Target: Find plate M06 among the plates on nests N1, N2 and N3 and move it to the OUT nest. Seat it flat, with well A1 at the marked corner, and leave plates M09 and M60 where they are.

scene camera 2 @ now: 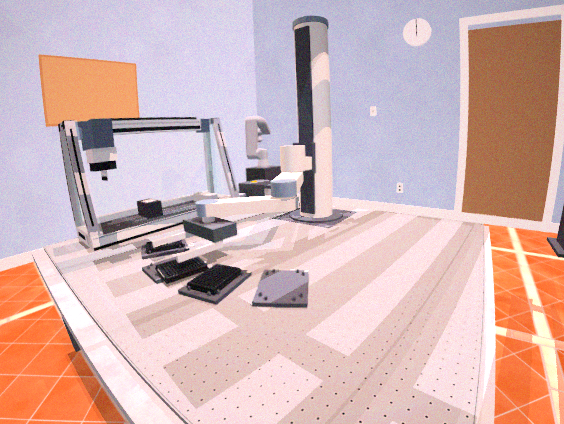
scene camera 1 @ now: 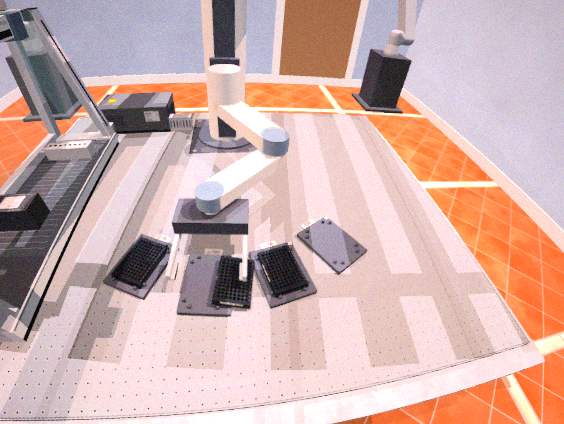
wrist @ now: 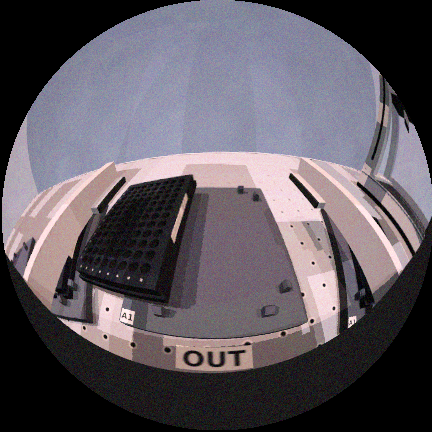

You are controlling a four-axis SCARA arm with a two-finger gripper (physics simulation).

Note:
My gripper (scene camera 1: 206,278) carries nothing. Also in view: a grey OUT nest (wrist: 233,277), a grey N2 nest (scene camera 1: 273,302) and a grey N1 nest (scene camera 1: 339,250).
My gripper shows as well in scene camera 2 (scene camera 2: 164,251) and in the wrist view (wrist: 205,162). The grey N2 nest is seen too in scene camera 2 (scene camera 2: 186,291). The grey N1 nest is seen too in scene camera 2 (scene camera 2: 288,288).

